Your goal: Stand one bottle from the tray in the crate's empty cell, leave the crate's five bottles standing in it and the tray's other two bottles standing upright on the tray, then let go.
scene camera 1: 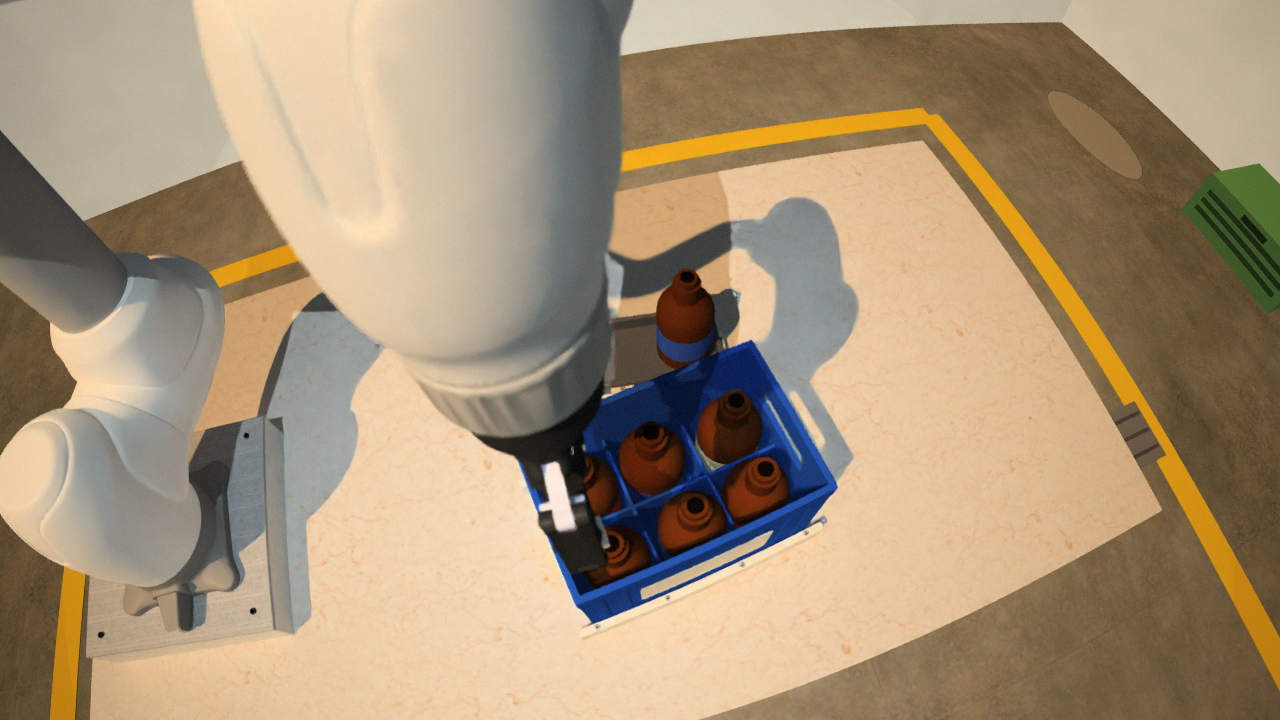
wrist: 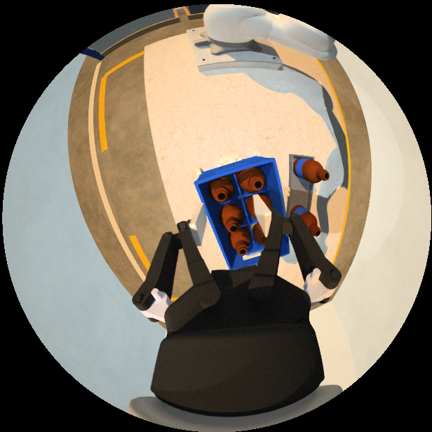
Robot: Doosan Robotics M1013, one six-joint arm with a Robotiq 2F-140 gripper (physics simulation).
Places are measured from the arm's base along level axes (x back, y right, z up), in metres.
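Pixels of known places: arm's base, origin of the base link: (scene camera 1: 179,538).
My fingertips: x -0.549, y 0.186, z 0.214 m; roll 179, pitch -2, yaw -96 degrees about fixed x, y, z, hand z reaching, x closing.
Observation:
For each thing: its top centre in the pictures, then the offset to it from my fingertips. "spot": a spot on its surface instead.
- blue crate, middle of its top: (scene camera 1: 671,463) dx -0.095, dy -0.038, dz -0.103 m
- front bottle, middle of its top: (scene camera 1: 610,543) dx -0.013, dy +0.014, dz -0.115 m
- back bottle, middle of its top: (scene camera 1: 575,465) dx -0.008, dy -0.074, dz -0.115 m
- grey tray, surface spot: (scene camera 1: 633,355) spot: dx -0.132, dy -0.263, dz -0.273 m
- pale strip, surface spot: (scene camera 1: 707,580) spot: dx -0.102, dy +0.061, dz -0.248 m
The blue crate (scene camera 1: 707,559) (wrist: 282,200) stands with a brown bottle in each cell; all look upright. Near the crate's left end in the scene view are a front bottle (scene camera 1: 623,557) (wrist: 220,189) and a back bottle (scene camera 1: 601,485) (wrist: 252,179), both partly covered by the gripper in that view. The grey tray (scene camera 1: 633,355) (wrist: 301,196) beside the crate holds two upright blue-banded bottles: one (scene camera 1: 685,315) (wrist: 306,220) shows in both views, the other (wrist: 308,170) is hidden behind the arm in the scene view. My gripper (scene camera 1: 574,535) (wrist: 229,207) is open and empty above the crate.
The arm hangs over the crate's left end and covers part of the tray in the scene view. The robot's base plate (scene camera 1: 228,537) (wrist: 240,62) is to the left. A pale strip (scene camera 1: 707,580) runs along the crate's front. A green box (scene camera 1: 1239,232) stands far right.

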